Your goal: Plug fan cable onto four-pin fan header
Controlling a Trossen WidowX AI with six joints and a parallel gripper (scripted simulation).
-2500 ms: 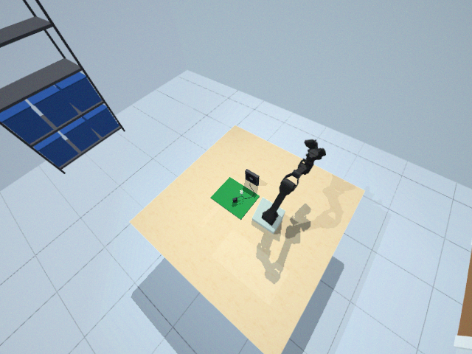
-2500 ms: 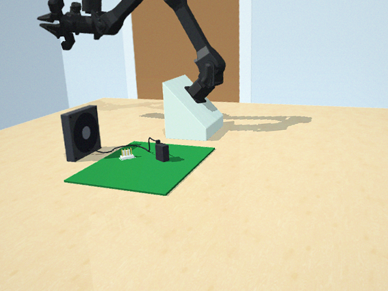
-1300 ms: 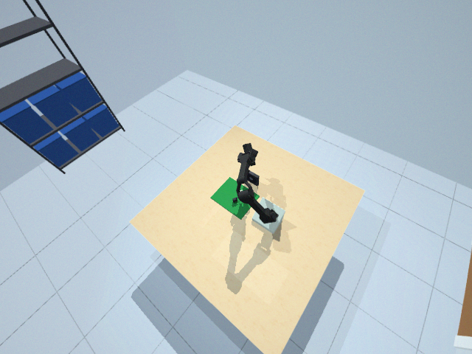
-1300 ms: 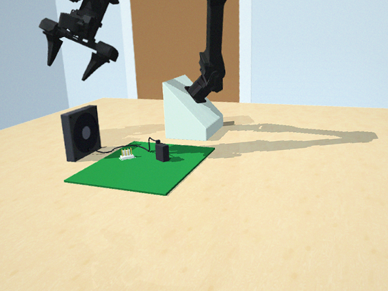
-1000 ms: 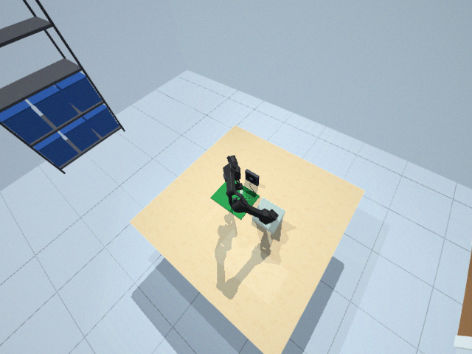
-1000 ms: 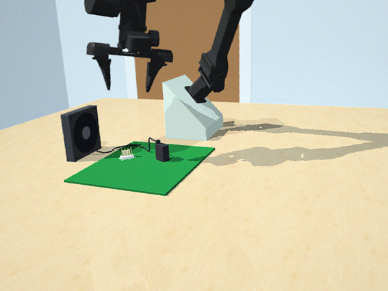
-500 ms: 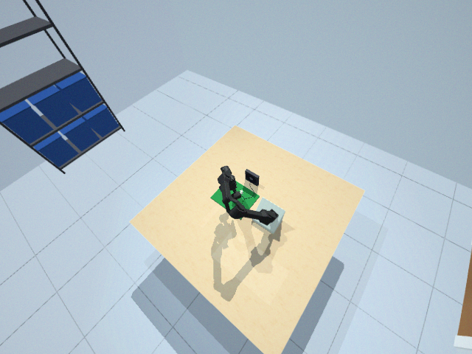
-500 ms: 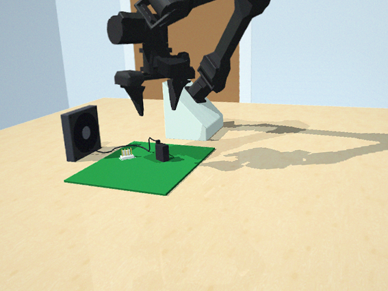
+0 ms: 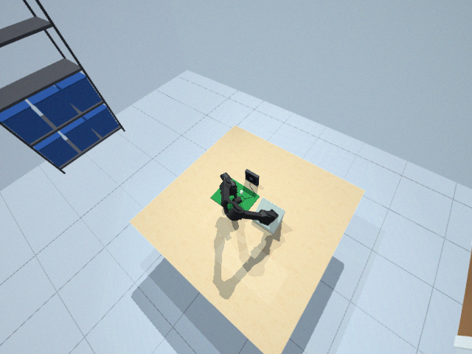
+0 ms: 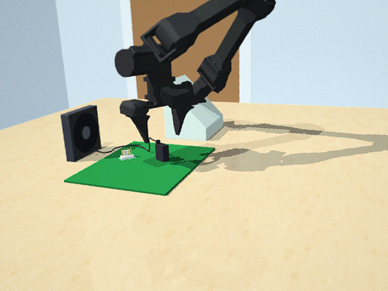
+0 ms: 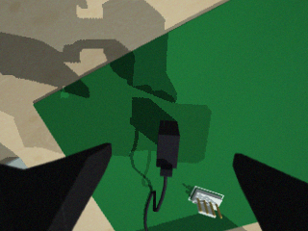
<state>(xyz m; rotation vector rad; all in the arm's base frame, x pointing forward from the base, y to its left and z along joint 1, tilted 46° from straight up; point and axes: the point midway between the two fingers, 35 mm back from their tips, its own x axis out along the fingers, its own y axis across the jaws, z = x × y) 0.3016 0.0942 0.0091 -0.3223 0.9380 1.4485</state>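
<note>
Now: the black fan plug 10 mm to the right of my gripper tip and 40 mm below it. Round my gripper tip: white four-pin fan header: 20 mm ahead, 100 mm to the right, 60 mm below; green board: 30 mm ahead, 30 mm to the right, 70 mm below; black fan: 20 mm ahead, 220 mm to the right.
</note>
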